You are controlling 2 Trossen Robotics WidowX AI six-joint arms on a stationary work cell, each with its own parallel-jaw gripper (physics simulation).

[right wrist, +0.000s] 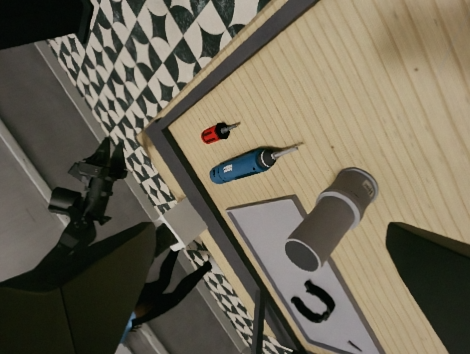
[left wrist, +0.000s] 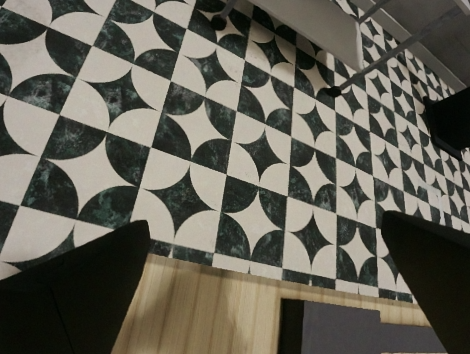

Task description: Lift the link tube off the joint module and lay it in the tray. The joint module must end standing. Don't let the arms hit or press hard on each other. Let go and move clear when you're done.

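Places are measured from the left arm's base along level axes (x left, y down, z back), in centimetres.
Pixels of known places: left gripper, fingertip midpoint: (right wrist: pixel 114 139) (left wrist: pixel 265 227); right gripper, fingertip midpoint: (right wrist: pixel 270 233); left arm's base at its link origin: (right wrist: pixel 168 234).
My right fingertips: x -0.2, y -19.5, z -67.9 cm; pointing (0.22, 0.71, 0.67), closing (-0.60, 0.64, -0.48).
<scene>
For each thing: its top centre in the pictures, then the offset to it from my right fingertips.
- joint module at its top centre: (right wrist: pixel 337 210) dy +23.4, dx -9.8, dz +18.1 cm
- grey-brown link tube at its top centre: (right wrist: pixel 300 256) dy +13.7, dx -9.8, dz +18.1 cm
- blue driver at its top centre: (right wrist: pixel 242 170) dy +25.7, dx +2.2, dz +32.9 cm
- small red screwdriver at its top centre: (right wrist: pixel 214 135) dy +26.8, dx +10.6, dz +34.6 cm
In the right wrist view, the joint module (right wrist: pixel 361 186) stands upright on the wooden table, with a pale collar around it. The grey-brown link tube (right wrist: pixel 322 231) sits on top of it, its round end toward the camera. My right gripper (right wrist: pixel 270 233) is open and empty; the tube shows between its fingers, farther off. My left gripper (left wrist: pixel 265 227) is open and empty, with patterned floor and a strip of table in its view. The joint module and tube do not show in the left wrist view. I cannot make out a tray in either view.
A blue driver (right wrist: pixel 242 165) and a small red screwdriver (right wrist: pixel 215 133) lie near the module. A pale grey mat (right wrist: pixel 267 225) beside it bears a black open clamp (right wrist: pixel 320 306). A dark rail (right wrist: pixel 232 50) edges the table. A grey block (left wrist: pixel 340 325) shows in the left wrist view.
</scene>
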